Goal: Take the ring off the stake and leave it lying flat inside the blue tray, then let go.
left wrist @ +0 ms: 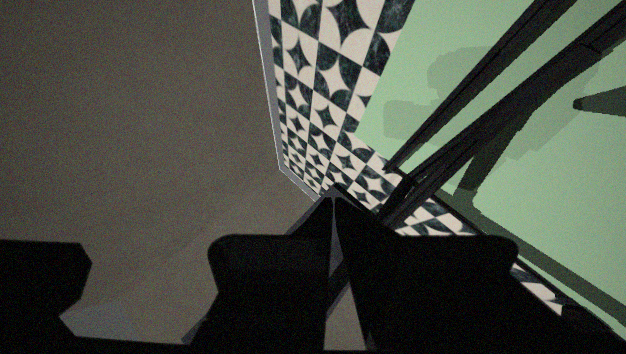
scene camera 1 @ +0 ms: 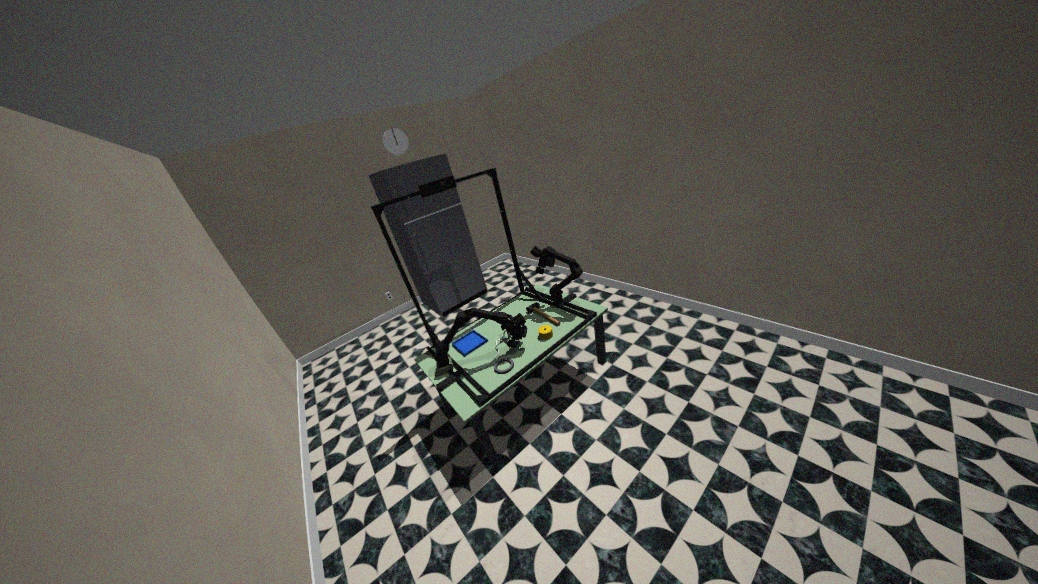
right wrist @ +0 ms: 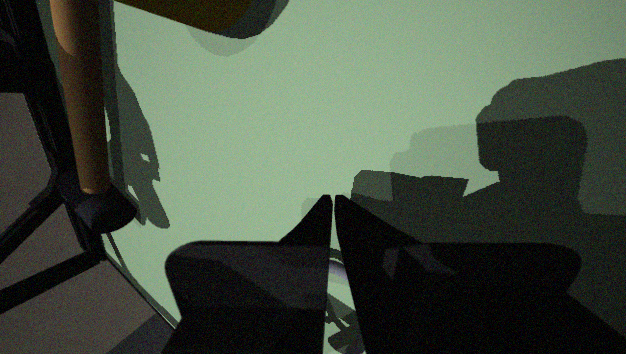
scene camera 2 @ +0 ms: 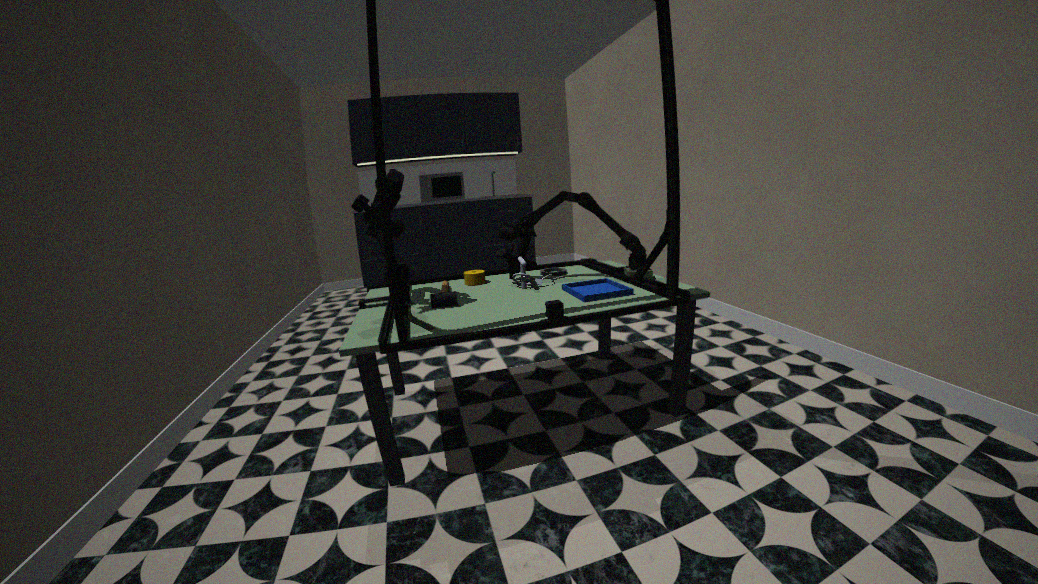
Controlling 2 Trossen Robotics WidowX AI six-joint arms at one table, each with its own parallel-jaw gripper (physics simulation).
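Frame: origin at the left arm's base, x back, y right, z up, level; millimetres.
Seen in the pictures: left gripper, fingertip midpoint: (left wrist: 332, 203) (scene camera 1: 542, 264) (scene camera 2: 367, 234); right gripper, fingertip midpoint: (scene camera 1: 521, 338) (right wrist: 332, 202) (scene camera 2: 511, 279); left arm's base, link origin: (scene camera 1: 558, 302) (right wrist: 22, 67); right arm's base, link origin: (scene camera 1: 443, 363) (scene camera 2: 638, 268).
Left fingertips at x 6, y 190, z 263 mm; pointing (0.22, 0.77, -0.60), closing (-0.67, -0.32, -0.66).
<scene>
Offsets run from my left fingertips to a thing's top centre. "pt": to the spot under its first point.
The blue tray {dz -260, dx -737, dy -196 mm} (scene camera 1: 469, 342) (scene camera 2: 596, 289) lies flat on the table. The pale stake {pt dz -178, dx -469, dy -264 mm} (scene camera 2: 521, 264) stands left of the tray in scene camera 2; how the ring sits on it is too small to tell there. In the right wrist view a short pale arc of the ring {pt dz -269, dx -455, dy -369 mm} (right wrist: 338, 269) shows through the gap behind the fingertips; the rest is hidden. My right gripper (right wrist: 332, 202) (scene camera 2: 511, 260) is shut with nothing visible between its tips, close to the stake. My left gripper (left wrist: 332, 203) is shut and empty, raised well away from the stake.
A yellow roll {dz -232, dx -258, dy -457 mm} (scene camera 1: 545, 331) (scene camera 2: 474, 277) (right wrist: 210, 15) and a hammer with a wooden handle {dz -232, dx -169, dy -256 mm} (scene camera 1: 546, 315) (right wrist: 87, 125) lie on the green table. A grey coil {dz -267, dx -604, dy -565 mm} (scene camera 1: 503, 365) (scene camera 2: 553, 271) lies near the stake. Black frame posts (scene camera 2: 669, 159) rise from the table's edge.
</scene>
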